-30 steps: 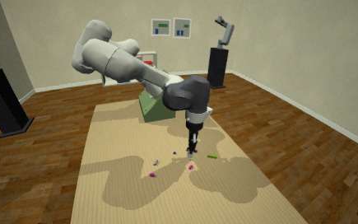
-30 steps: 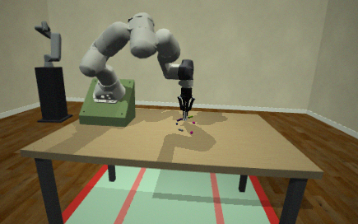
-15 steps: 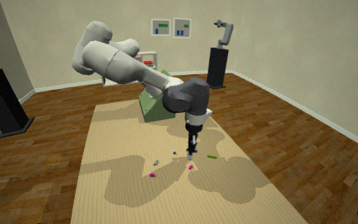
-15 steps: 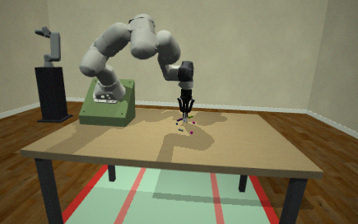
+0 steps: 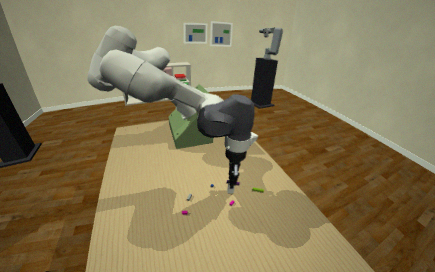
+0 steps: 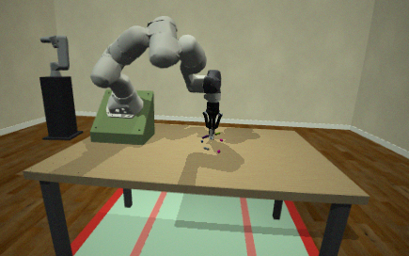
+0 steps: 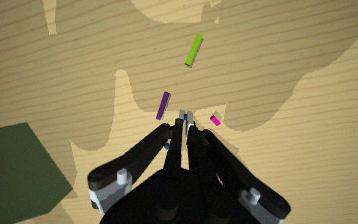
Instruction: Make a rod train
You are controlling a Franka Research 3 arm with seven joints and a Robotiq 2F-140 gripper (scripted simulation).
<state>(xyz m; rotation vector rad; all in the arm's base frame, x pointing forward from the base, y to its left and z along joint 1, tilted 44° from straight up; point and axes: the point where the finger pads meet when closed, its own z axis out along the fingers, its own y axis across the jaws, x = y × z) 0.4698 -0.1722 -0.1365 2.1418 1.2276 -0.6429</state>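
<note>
The purple rod lies 4 cm behind my hand, 4 cm to the left of it and 3 cm below it. From my hand the other things lie so: dark blue piece 6 cm behind, 6 cm to the right, 3 cm below; grey rod 4 cm behind, 17 cm to the right, 3 cm below; lime rod 5 cm ahead, 11 cm to the left, 3 cm below.
</note>
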